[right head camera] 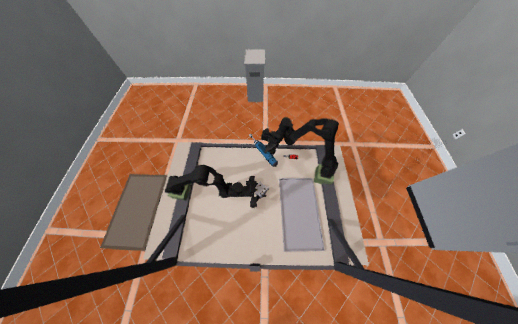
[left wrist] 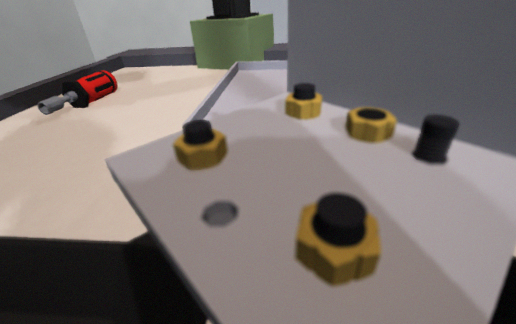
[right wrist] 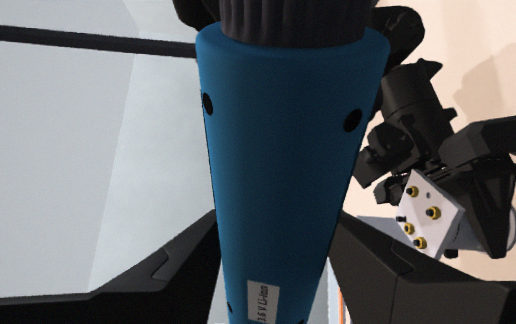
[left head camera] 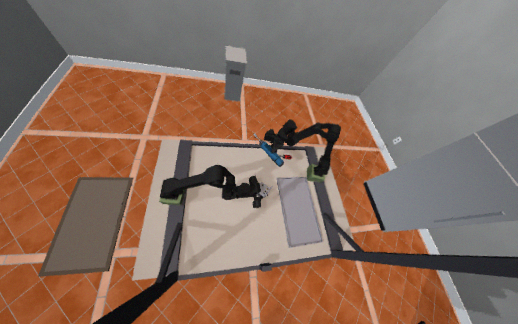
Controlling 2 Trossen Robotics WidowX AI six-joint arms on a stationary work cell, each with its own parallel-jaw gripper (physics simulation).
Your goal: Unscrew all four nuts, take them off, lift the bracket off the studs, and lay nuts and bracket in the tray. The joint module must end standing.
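Frame: origin at the left arm's base, x ahead, y left, z up, level; centimetres.
Seen in the pictures: left gripper, between the fingertips: (right head camera: 266, 191) (right wrist: 473, 258) (left head camera: 266, 190); right gripper, between the fingertips: (right head camera: 264, 154) (right wrist: 271, 216) (left head camera: 270, 154); left arm's base, origin of its link: (right head camera: 178, 189) (left head camera: 172, 193); right arm's base, origin of its link: (right head camera: 326, 173) (left wrist: 233, 17) (left head camera: 318, 171).
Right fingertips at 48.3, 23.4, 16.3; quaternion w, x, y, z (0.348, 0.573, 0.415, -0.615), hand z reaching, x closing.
Observation:
Offsets run from my right fingertips to a thing's middle, as dx, dy, dz. "spot": to the spot under its first point.
The joint module @[+0.6, -14.9, -14.2] (left head camera: 264, 190) (right head camera: 261, 190) is held in my left gripper (left head camera: 259, 192) (right head camera: 256, 192), above the table. The bracket plate @[spot: -0.4, -14.0, -16.0] (left wrist: 260, 175) (right wrist: 440, 200) lies on it. Four brass nuts show: a near one @[-1.9, -15.5, -15.7] (left wrist: 337, 250), one at the left (left wrist: 200, 150), one at the back @[spot: +2.5, -14.4, -15.5] (left wrist: 303, 104) and one at the right (left wrist: 371, 125). A black stud @[+1.1, -17.4, -15.8] (left wrist: 435, 140) stands bare. My right gripper (right wrist: 271, 216) is shut on a blue electric screwdriver @[-1.6, +3.0, +0.1] (left head camera: 271, 152) (right head camera: 265, 153) (right wrist: 285, 150). The tray @[+25.7, -22.7, -21.8] (left head camera: 300, 212) (right head camera: 301, 215) lies right of the module; no nut shows in it.
A red-handled tool @[+17.1, +13.5, -21.1] (left head camera: 287, 157) (right head camera: 293, 157) (left wrist: 100, 86) lies on the table above the tray in the head views. Dark frame beams (left head camera: 175, 215) (right head camera: 327, 210) edge the table. A tall grey face @[spot: +2.9, -16.7, -14.2] (left wrist: 400, 55) rises behind the bracket plate; what it belongs to is unclear.

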